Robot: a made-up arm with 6 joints.
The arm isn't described. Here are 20 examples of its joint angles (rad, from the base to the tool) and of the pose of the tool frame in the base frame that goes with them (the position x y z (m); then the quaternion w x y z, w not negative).
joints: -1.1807 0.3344 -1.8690 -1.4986 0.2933 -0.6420
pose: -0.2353 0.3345 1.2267 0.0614 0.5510 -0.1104 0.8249
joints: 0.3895 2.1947 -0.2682 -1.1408 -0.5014 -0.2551
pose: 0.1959 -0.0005 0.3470 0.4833 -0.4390 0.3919 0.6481
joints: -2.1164 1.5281 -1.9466 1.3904 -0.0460 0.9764
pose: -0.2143 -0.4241 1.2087 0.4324 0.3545 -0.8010 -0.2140
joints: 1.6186 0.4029 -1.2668 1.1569 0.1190 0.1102
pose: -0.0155 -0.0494 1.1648 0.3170 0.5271 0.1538 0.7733
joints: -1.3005 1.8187 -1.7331 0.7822 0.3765 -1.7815
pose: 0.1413 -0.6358 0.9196 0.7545 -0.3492 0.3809 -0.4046
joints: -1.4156 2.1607 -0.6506 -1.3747 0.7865 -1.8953
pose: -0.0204 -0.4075 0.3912 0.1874 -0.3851 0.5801 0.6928
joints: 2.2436 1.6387 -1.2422 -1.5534 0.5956 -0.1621
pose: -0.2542 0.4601 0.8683 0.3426 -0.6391 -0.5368 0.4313
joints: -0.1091 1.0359 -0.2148 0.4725 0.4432 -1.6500
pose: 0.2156 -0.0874 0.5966 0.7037 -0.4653 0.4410 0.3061
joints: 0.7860 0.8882 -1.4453 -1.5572 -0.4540 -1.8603
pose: 0.1166 0.0824 1.2408 0.0530 0.7340 0.5066 0.4493
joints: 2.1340 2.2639 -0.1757 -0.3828 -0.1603 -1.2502
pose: -0.0049 0.1078 0.3619 0.3130 0.6995 0.1622 -0.6216
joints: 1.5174 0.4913 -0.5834 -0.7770 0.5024 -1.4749
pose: 0.0909 0.1453 0.9246 0.3217 -0.7899 -0.4659 0.2355
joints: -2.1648 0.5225 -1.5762 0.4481 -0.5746 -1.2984
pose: 0.0112 0.1125 1.2647 0.0790 0.6013 0.0946 0.7895
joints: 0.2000 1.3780 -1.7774 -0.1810 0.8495 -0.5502
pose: 0.4002 -0.0214 1.1342 0.8981 -0.3875 0.2013 0.0527
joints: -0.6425 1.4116 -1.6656 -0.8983 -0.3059 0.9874
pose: 0.3359 -0.3437 1.1333 0.9574 -0.0731 -0.1856 -0.2089
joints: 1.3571 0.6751 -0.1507 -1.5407 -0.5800 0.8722
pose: 0.0911 0.1900 0.6819 0.5099 -0.3192 -0.0801 0.7948
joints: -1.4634 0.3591 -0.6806 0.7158 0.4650 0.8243
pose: 0.0325 -0.1347 0.9265 0.6593 0.5620 -0.3201 -0.3834
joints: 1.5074 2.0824 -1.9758 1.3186 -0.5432 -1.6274
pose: 0.1002 0.6742 0.8755 0.8864 -0.1517 -0.0769 0.4306
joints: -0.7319 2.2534 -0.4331 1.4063 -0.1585 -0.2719
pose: 0.1476 -0.1523 0.3420 0.3606 0.5159 0.5100 -0.5863
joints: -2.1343 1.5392 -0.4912 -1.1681 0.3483 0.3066
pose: -0.2671 -0.2569 0.5798 0.3875 0.2715 0.6698 -0.5723
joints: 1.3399 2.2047 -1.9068 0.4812 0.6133 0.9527
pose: 0.1504 0.6526 0.7149 0.5910 0.2020 0.7019 0.3423
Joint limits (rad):
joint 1: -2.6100..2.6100
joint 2: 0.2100..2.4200
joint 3: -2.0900..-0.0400
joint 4: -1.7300..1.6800
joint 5: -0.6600..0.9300
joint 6: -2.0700..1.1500
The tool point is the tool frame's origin. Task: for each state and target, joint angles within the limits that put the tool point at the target. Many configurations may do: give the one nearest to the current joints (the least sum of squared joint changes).
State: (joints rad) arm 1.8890 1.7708 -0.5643 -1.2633 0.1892 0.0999
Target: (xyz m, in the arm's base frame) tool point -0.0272 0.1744 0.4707
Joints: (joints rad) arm 2.2044 1.6269 -0.0910 -1.1825 0.1892 0.1288
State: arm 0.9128 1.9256 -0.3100 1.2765 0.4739 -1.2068
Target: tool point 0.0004 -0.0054 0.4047
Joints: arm 0.9737 2.4134 -0.1057 1.3661 0.4641 -1.1934
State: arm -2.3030 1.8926 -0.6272 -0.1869 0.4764 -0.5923
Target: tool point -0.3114 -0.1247 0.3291
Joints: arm -2.5889 2.3477 -0.7533 -0.2456 0.3958 -0.6194
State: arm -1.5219 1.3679 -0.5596 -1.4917 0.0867 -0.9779
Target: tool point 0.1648 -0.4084 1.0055
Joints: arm -1.0382 1.2099 -1.0911 -1.5659 0.0119 -1.0059
